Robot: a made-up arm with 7 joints. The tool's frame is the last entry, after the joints.
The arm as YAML. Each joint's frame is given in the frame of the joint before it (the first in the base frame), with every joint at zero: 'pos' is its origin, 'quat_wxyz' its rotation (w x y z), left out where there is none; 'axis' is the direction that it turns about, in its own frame. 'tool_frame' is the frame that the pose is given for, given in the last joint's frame.
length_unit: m
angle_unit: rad
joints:
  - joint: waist
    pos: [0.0, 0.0, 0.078]
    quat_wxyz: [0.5, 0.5, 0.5, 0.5]
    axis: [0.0, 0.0, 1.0]
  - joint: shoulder
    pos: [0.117, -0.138, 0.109]
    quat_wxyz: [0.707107, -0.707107, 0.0, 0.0]
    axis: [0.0, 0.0, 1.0]
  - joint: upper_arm
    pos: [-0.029, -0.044, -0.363]
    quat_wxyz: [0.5, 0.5, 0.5, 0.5]
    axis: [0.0, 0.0, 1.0]
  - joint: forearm
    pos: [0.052, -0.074, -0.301]
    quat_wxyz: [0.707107, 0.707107, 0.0, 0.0]
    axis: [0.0, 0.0, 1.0]
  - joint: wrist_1
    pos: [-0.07, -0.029, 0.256]
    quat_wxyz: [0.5, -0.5, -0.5, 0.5]
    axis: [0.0, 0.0, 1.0]
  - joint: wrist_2
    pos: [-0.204, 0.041, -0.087]
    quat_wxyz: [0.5, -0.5, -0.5, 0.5]
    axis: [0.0, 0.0, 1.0]
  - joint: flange
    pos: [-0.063, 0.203, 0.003]
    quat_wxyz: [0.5, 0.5, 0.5, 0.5]
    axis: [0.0, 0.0, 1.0]
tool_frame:
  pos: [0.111, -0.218, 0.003]
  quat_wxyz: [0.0, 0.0, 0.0, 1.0]
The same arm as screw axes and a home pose.
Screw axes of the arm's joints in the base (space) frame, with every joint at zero. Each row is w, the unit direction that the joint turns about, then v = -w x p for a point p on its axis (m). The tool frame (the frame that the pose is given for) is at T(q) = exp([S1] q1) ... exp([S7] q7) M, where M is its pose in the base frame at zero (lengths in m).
S1: w 1 0 0 v 0 0.078 0
S2: w 0 0 1 v 0.117 -0.109 0
S3: w 0 1 0 v 0.423 0 0.153
S4: w 0 0 -1 v 0.213 0.101 0
S5: w 1 0 0 v 0 -0.753 0.242
S6: w 0 -1 0 v -0.712 0 -0.084
S7: w 0 0 1 v -0.449 0.119 0
M =
1 0 0 -0.23
0 1 0 -0.231
0 0 1 -0.772
0 0 0 1

